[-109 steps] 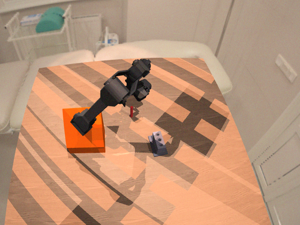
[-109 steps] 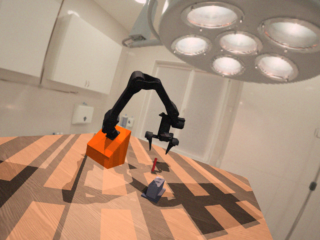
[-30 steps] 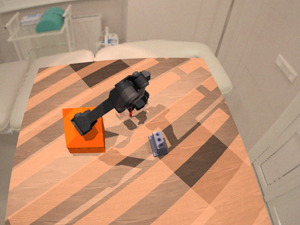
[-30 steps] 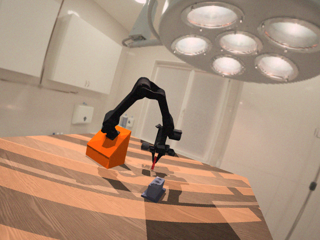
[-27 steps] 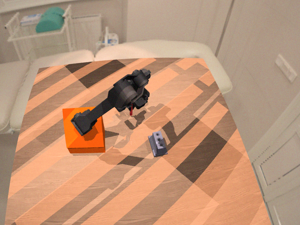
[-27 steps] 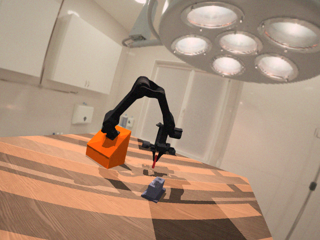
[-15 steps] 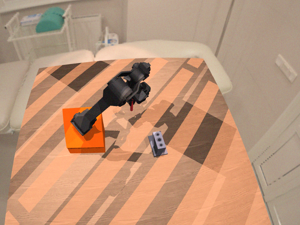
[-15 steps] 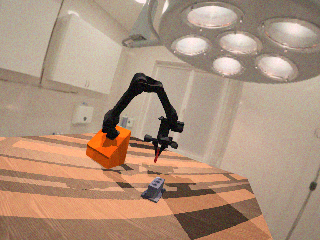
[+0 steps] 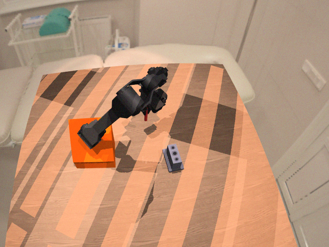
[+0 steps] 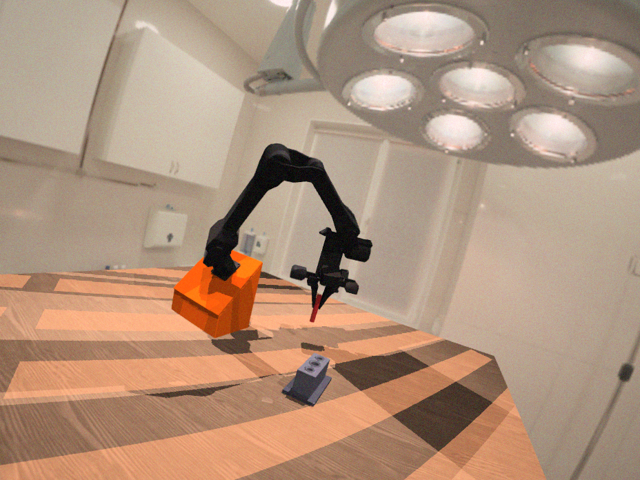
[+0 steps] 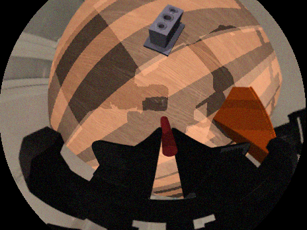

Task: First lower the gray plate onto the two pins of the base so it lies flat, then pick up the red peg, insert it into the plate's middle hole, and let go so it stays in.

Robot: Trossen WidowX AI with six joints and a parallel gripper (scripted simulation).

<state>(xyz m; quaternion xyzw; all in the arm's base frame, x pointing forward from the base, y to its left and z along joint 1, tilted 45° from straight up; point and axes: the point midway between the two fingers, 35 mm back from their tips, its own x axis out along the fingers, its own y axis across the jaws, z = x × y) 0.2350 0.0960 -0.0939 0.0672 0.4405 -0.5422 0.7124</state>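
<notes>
My gripper tip is now 18 cm to the left of the gray plate, 12 cm short of it and 6 cm above it. Round my gripper tip: base 18 cm to the right, 12 cm ahead, 10 cm below; red peg right at my gripper tip.
</notes>
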